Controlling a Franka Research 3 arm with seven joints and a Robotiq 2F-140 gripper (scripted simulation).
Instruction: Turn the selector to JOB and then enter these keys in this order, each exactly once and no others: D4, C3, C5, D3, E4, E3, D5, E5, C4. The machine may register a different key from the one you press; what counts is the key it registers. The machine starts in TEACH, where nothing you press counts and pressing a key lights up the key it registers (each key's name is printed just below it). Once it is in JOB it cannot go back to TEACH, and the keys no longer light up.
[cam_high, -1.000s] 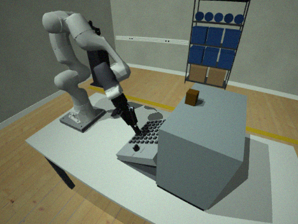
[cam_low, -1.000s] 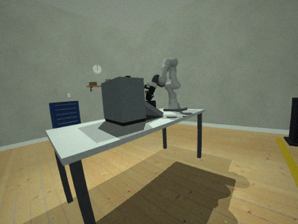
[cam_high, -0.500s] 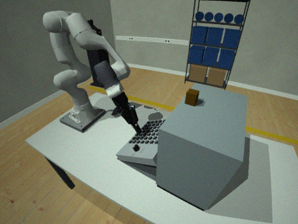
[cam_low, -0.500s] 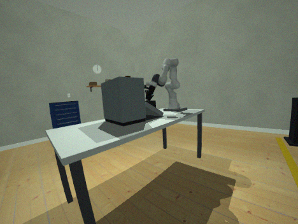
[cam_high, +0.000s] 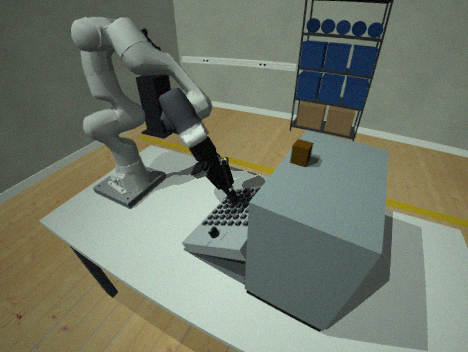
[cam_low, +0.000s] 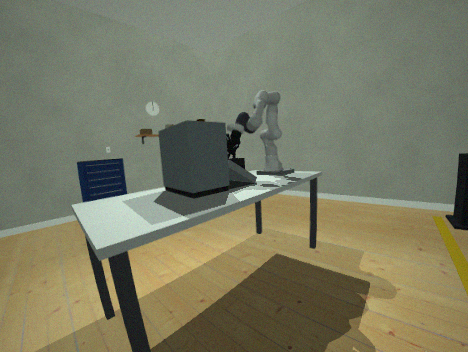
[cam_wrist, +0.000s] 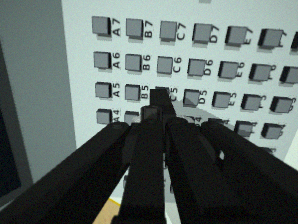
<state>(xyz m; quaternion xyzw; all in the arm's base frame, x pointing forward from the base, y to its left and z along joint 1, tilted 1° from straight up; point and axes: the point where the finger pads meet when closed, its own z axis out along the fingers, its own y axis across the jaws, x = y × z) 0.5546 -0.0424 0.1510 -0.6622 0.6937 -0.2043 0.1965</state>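
My gripper is now 6 cm above the key, 4 cm short of it and 3 cm to the right of it. The rest, counted from my hand: selector knob: 13 cm to the right, 7 cm below, 1 cm behind.
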